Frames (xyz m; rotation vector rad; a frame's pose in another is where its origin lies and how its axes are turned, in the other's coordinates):
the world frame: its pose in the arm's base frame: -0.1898 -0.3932 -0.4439 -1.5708 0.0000 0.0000
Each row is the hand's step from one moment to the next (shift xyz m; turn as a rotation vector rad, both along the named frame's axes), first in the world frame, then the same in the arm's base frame.
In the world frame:
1: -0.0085 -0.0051 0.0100 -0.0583 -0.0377 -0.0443
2: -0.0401 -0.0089 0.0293 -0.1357 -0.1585 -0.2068
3: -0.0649 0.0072 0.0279 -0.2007 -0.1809 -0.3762
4: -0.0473 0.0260 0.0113 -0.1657 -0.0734 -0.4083
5: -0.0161 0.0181 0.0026 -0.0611 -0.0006 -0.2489
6: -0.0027 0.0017 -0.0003 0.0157 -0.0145 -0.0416
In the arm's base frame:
1: -0.0085 0.0100 0.0051 -0.0583 -0.0443 0.0377
2: -0.0401 0.0293 0.0089 -0.1357 -0.2068 0.1585
3: -0.0649 0.0279 -0.0072 -0.2007 -0.3762 0.1809
4: -0.0473 0.0113 -0.0260 -0.1657 -0.4083 0.0734
5: -0.0161 0.0026 -0.0181 -0.0611 -0.2489 0.0006
6: -0.0027 -0.0003 -0.0017 0.0157 -0.0416 0.0145

